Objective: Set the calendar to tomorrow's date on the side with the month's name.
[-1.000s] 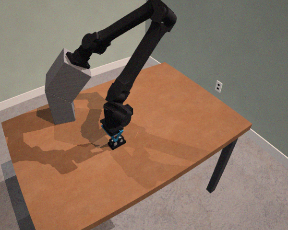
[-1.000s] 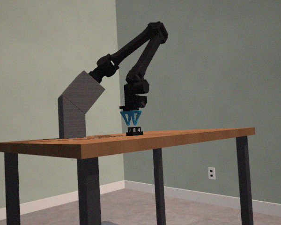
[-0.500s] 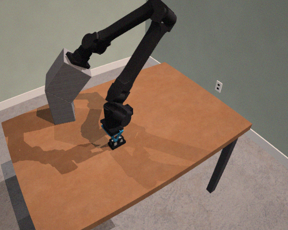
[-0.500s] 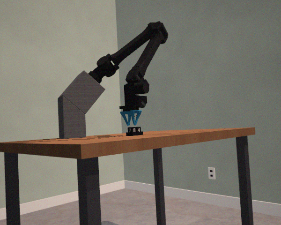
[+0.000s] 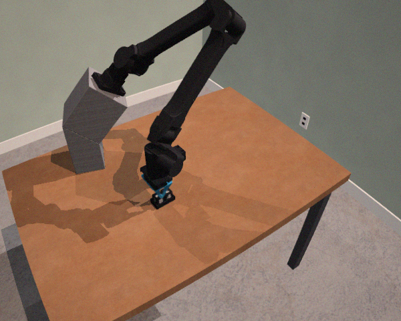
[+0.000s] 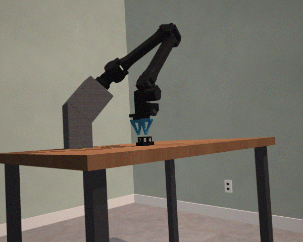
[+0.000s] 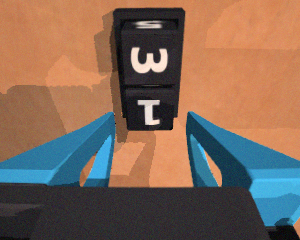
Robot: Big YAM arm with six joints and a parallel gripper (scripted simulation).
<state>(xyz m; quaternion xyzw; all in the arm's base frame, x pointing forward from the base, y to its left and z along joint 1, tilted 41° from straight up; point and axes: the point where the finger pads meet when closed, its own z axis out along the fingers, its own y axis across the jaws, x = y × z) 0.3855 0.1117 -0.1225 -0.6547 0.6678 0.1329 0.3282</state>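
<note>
The black tray lies 20 mm to the left of my hand and 50 mm below it.
</note>
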